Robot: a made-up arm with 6 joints.
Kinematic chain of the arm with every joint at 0, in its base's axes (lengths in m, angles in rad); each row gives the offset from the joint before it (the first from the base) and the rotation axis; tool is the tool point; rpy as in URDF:
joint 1: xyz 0 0 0.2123 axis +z
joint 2: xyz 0 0 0 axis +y
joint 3: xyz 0.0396 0 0.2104 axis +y
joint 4: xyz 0.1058 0 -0.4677 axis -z
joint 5: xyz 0 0 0 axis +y
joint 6: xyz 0.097 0 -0.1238 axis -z
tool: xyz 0 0 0 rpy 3.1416 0 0
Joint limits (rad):
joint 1: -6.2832..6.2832
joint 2: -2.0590..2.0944
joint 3: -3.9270..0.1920
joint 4: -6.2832..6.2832
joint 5: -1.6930..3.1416
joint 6: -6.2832..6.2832
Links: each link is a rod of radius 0.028 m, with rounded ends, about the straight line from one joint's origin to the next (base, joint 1, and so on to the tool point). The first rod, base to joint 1, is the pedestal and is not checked.
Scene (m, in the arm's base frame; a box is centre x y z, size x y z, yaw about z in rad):
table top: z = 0
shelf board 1: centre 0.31 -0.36 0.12 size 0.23 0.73 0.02 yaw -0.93
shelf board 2: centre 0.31 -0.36 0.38 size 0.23 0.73 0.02 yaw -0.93
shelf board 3: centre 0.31 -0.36 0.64 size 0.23 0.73 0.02 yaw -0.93
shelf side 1: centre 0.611 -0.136 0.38 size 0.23 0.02 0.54 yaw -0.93
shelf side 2: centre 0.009 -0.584 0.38 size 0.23 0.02 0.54 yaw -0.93
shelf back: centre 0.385 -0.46 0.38 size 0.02 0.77 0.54 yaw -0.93
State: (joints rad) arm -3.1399 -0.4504 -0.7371 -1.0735 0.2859 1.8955
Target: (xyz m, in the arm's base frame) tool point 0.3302 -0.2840 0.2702
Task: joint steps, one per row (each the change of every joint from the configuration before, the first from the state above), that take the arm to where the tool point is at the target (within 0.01 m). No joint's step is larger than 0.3 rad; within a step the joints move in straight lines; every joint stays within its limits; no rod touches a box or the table.
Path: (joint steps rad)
1: 0.2892 -0.0957 0.0962 -0.0900 -0.2362 0.0000
2: 0.2892 -0.0956 0.0962 -0.0899 -0.2363 0.0000
3: 0.2891 -0.0957 0.0962 -0.0900 -0.2362 0.0000
4: 0.2892 -0.0956 0.0963 -0.0900 -0.2363 0.0000
5: 0.2892 -0.0957 0.0962 -0.0900 -0.2362 0.0000
6: 0.2892 -0.0956 0.0962 -0.0899 -0.2363 0.0000
7: 0.2892 -0.0957 0.0962 -0.0900 -0.2362 0.0000
8: 0.0241 0.1109 -0.0872 0.0987 0.2902 0.0000
9: 0.0240 0.1108 -0.0871 0.0987 0.2902 0.0000
10: 0.0241 0.1109 -0.0872 0.0987 0.2902 0.0000

